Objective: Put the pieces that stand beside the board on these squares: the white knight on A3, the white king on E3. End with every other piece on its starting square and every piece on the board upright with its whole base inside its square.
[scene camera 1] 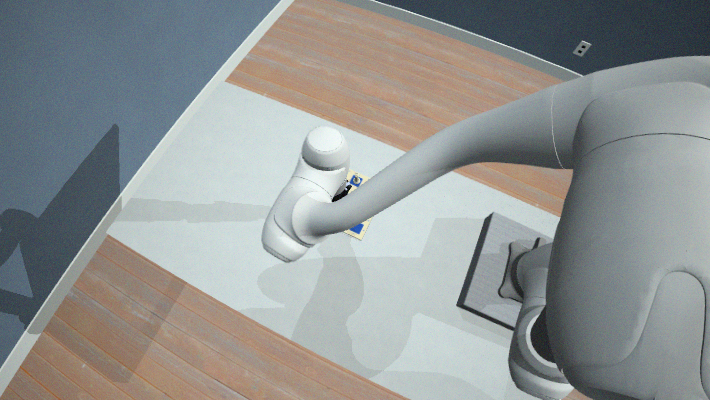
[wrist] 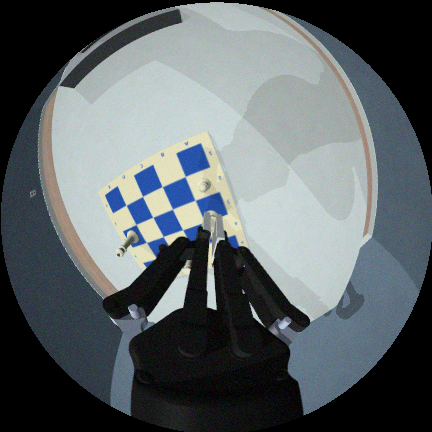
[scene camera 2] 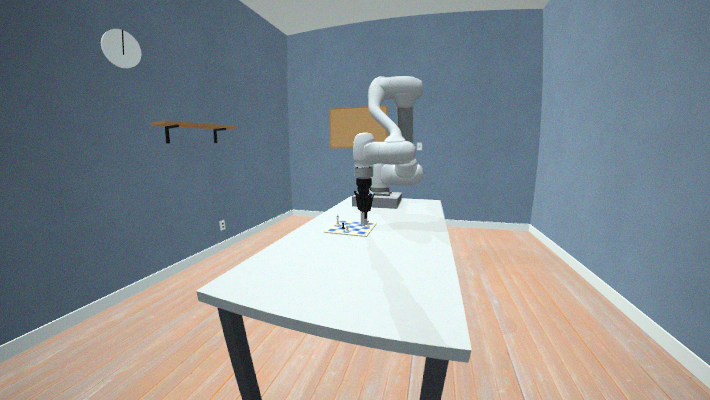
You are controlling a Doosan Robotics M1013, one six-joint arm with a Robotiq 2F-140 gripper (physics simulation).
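Where they show: gripper, fingertip midpoint: (wrist: 210,221) (scene camera 2: 364,224); arm's base at its link origin: (scene camera 1: 530,278) (scene camera 2: 378,194).
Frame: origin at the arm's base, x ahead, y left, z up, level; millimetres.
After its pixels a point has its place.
The chessboard (scene camera 1: 356,228) @[z -59, x 567, y 39 mm] (scene camera 2: 367,232) @[z -59, x 711, y 51 mm] (wrist: 200,139) @[z -59, x 547, y 56 mm] lies on the table, partly hidden by the arm in scene camera 1. The white king (scene camera 1: 356,179) @[z -37, x 632, y -119 mm] (scene camera 2: 337,220) @[z -31, x 637, y -124 mm] (wrist: 132,235) @[z -50, x 630, y -116 mm] stands on E3. My gripper (scene camera 2: 364,223) @[z -38, x 657, y 22 mm] (wrist: 210,221) @[z -38, x 657, y 22 mm] is shut on the white knight; a little of its cream surface shows between the fingertips in the wrist view. The fingertips are low over the A file, by A3 and its edge towards A4. How high the knight's base is cannot be seen.
A white piece (wrist: 204,185) @[z -30, x 606, y 37 mm] stands on A2, close to the fingertips. A black piece (scene camera 2: 343,226) @[z -47, x 681, y -78 mm] (wrist: 162,246) @[z -54, x 672, y -77 mm] stands on D4 and another white piece (scene camera 2: 347,228) @[z -43, x 720, y -46 mm] (wrist: 188,265) @[z -34, x 713, y -44 mm] on C5, partly hidden by the gripper in the wrist view.
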